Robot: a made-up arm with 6 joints.
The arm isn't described. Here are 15 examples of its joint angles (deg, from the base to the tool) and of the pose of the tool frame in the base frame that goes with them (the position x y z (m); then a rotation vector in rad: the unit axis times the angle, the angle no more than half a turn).
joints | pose
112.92 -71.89 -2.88 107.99 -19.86 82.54 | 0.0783 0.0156 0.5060 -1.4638 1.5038 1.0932
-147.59 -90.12 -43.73 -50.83 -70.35 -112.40 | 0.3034 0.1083 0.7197 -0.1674 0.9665 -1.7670
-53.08 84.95 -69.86 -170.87 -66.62 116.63 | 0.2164 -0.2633 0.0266 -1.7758 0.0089 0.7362
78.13 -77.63 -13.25 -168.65 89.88 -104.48 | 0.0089 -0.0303 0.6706 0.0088 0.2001 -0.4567
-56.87 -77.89 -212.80 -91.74 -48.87 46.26 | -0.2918 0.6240 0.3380 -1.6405 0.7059 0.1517
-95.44 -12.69 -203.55 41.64 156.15 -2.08 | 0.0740 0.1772 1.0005 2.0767 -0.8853 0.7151
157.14 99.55 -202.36 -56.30 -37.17 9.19 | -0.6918 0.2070 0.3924 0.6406 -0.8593 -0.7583
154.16 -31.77 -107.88 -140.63 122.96 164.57 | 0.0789 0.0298 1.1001 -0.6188 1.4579 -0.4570
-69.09 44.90 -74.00 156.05 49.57 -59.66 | 0.2358 -0.5956 0.2777 -0.3748 2.0448 -1.4407
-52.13 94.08 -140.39 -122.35 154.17 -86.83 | 0.3750 -0.6021 0.1308 -0.9591 0.1934 2.8528
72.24 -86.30 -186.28 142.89 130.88 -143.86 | -0.2787 -0.6788 0.2925 -2.1401 -0.4273 0.0945
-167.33 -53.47 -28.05 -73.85 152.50 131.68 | -0.0031 0.0862 0.6745 -1.7964 -0.2446 -1.5558
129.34 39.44 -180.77 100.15 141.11 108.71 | -0.3587 0.2910 0.9153 1.4411 1.9323 -1.1560
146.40 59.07 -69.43 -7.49 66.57 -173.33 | -0.4214 0.2872 0.1071 2.5396 -0.7672 1.4040
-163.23 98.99 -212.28 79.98 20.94 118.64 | -0.7355 -0.1919 0.4327 1.4835 0.3655 -1.9176
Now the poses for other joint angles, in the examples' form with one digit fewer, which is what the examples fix.
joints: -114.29 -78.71 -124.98 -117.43 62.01 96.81
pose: 0.237 0.609 0.847 -1.352 -0.019 0.870
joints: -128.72 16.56 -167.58 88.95 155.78 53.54
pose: -0.103 -0.265 1.010 -1.653 1.958 -0.453
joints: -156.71 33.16 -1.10 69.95 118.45 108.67
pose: -0.111 -0.145 0.359 1.007 -0.292 1.266
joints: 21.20 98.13 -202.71 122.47 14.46 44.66
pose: 0.754 0.257 0.358 -0.516 1.074 0.266
